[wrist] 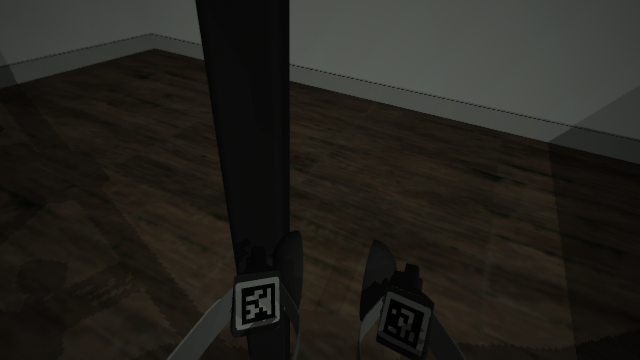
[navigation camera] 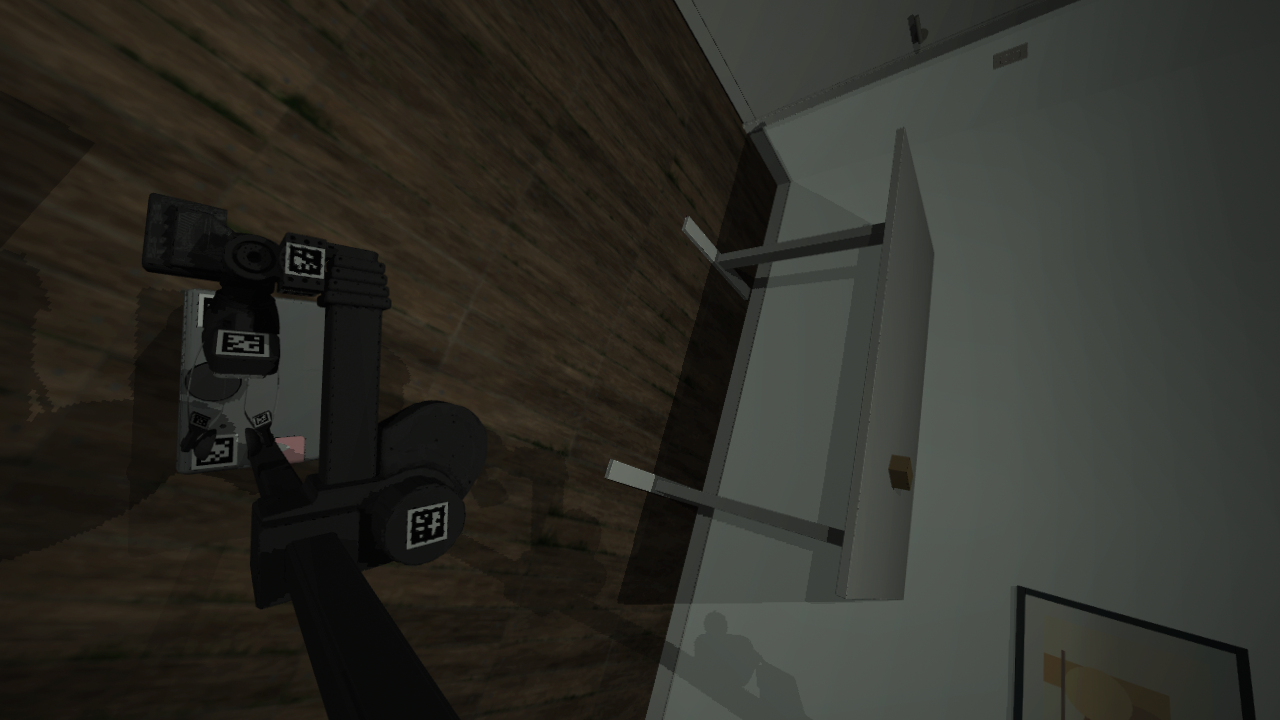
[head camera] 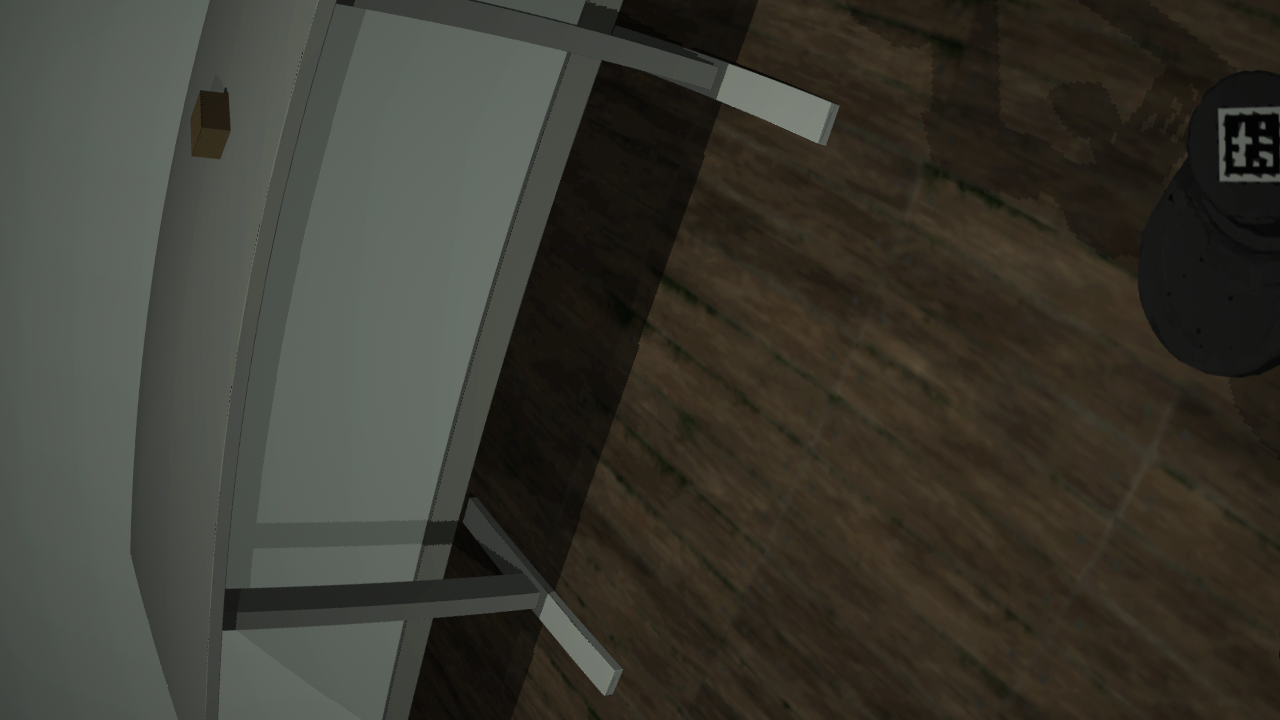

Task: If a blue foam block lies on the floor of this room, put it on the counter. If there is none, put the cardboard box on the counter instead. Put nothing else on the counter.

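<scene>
A small brown box (head camera: 210,125) (navigation camera: 900,472), which looks like cardboard, rests on a long light-grey table top (head camera: 183,358) (navigation camera: 899,313) against the wall. I cannot tell whether this table is the counter. A blue foam block does not show on the visible floor (head camera: 850,447) (navigation camera: 501,223) (wrist: 425,175). My gripper (navigation camera: 228,437) (wrist: 333,261) is open, with its two fingers apart and nothing between them. It hangs over my own base (navigation camera: 299,376), away from the table and the box.
The table's white feet (head camera: 778,102) (navigation camera: 631,475) reach out over the floor. A black-framed picture (navigation camera: 1019,653) hangs on the wall. A wall plate (navigation camera: 1009,55) shows at the top right. My dark mast (wrist: 255,125) stands behind the fingers. A pinkish patch (navigation camera: 290,449) shows at my base.
</scene>
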